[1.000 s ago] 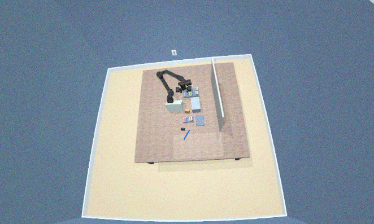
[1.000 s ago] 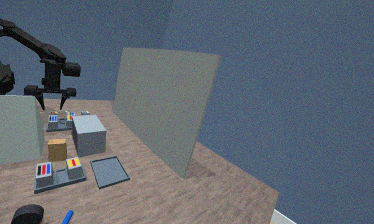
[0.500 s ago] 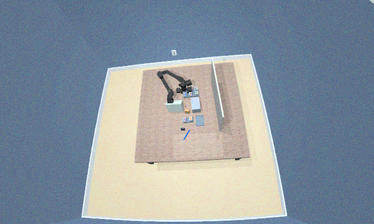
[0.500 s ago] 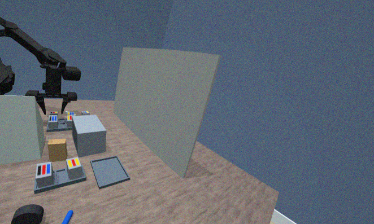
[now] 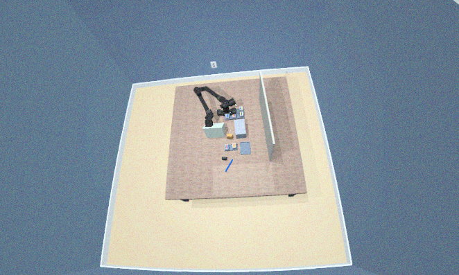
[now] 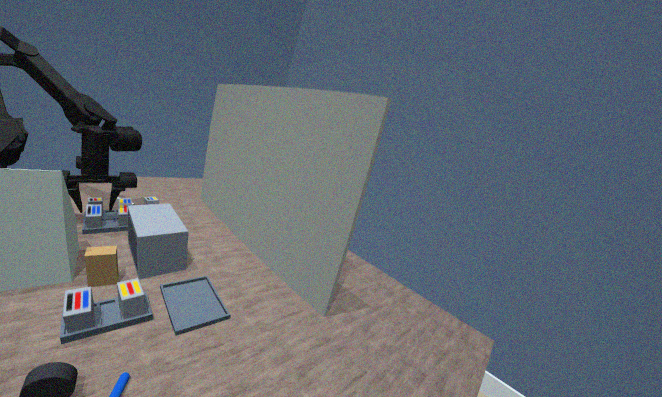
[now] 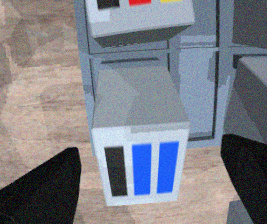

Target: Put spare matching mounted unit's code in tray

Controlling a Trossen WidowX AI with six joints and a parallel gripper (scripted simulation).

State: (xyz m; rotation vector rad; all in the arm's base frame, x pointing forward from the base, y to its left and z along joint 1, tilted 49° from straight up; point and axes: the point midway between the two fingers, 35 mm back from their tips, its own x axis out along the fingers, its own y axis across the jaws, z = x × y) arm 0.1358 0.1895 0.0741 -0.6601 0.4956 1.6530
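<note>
Right now the grey spare block is right at my gripper tip. Round my gripper tip: holder 6 cm ahead, 33 cm to the right, 4 cm below; flat grey tray 20 cm ahead, 32 cm to the right, 5 cm below; grey panel 38 cm ahead, 10 cm to the right, 17 cm above.
</note>
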